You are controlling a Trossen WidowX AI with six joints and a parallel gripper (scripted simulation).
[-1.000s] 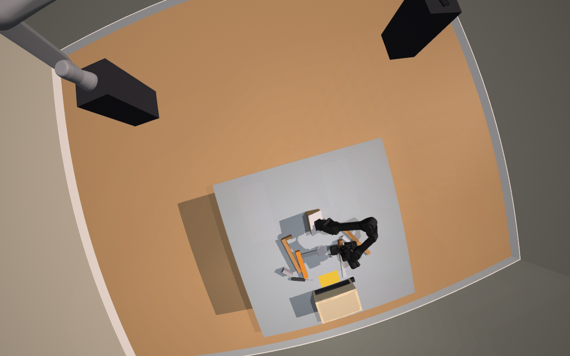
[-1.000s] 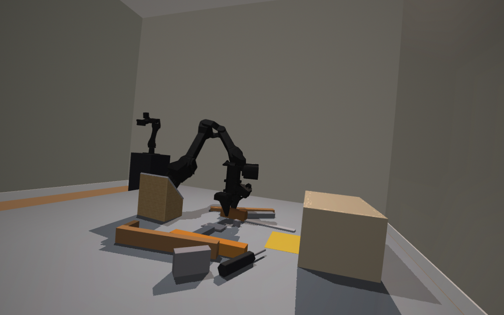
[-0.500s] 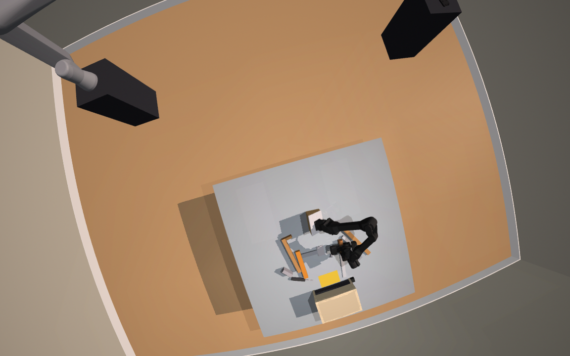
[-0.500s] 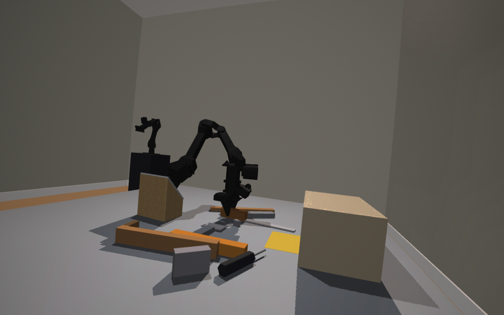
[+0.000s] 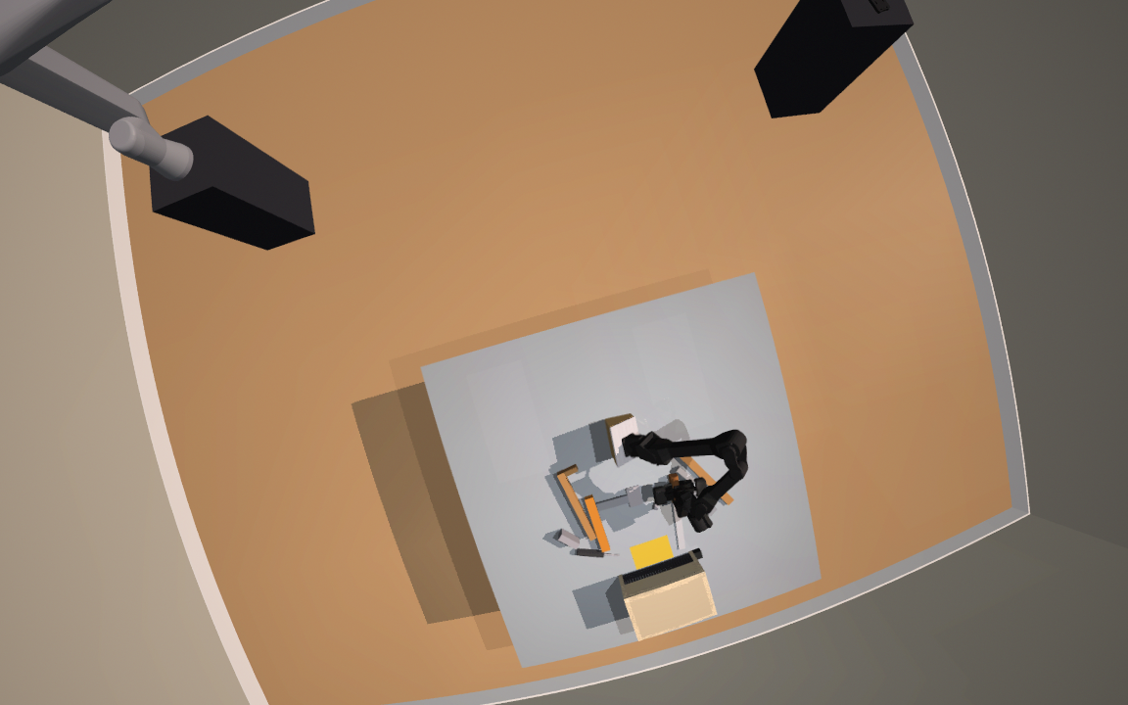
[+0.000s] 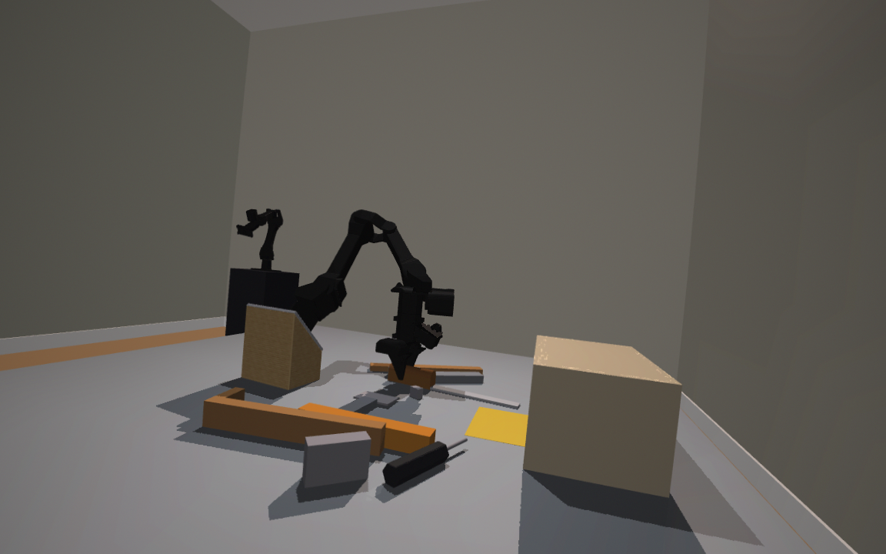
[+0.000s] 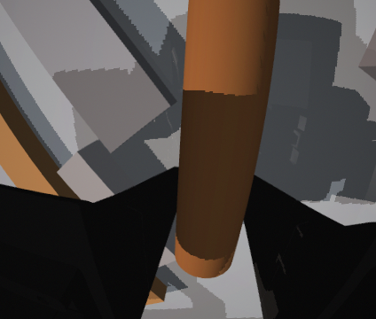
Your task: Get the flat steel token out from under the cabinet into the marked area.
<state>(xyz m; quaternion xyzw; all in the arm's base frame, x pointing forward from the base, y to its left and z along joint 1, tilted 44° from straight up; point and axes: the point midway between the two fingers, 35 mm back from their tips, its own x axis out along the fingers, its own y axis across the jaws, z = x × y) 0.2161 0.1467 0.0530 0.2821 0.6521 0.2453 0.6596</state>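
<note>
Now: the grey cube 7 cm ahead of my gripper tip and 8 cm to the right of it. Round my gripper tip: grey bar 9 cm ahead, 8 cm to the left; then orange stick 1 cm ahead, 12 cm to the left; then grey t-shaped piece 1 cm ahead, 20 cm to the right.
</note>
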